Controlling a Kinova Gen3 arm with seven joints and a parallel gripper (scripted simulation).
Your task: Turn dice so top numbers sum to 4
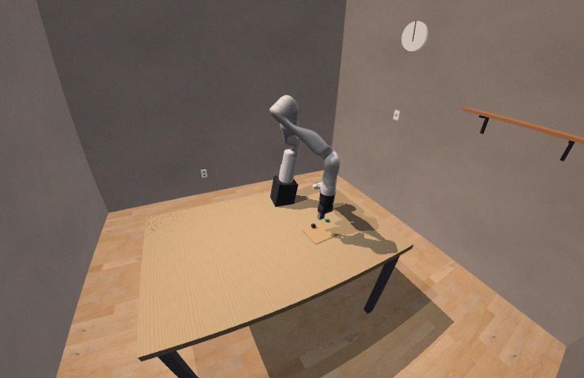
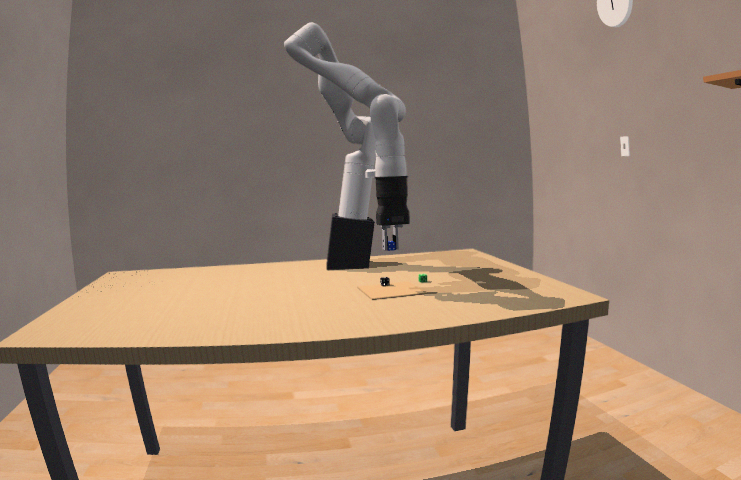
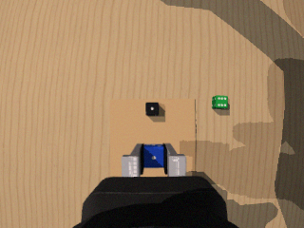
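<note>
The tan mat is 120 mm below my hand. Round my hand: black die (110 mm below, 50 mm behind); then blue die (10 mm below); then green die (110 mm to the left, 110 mm below, 60 mm behind).
</note>
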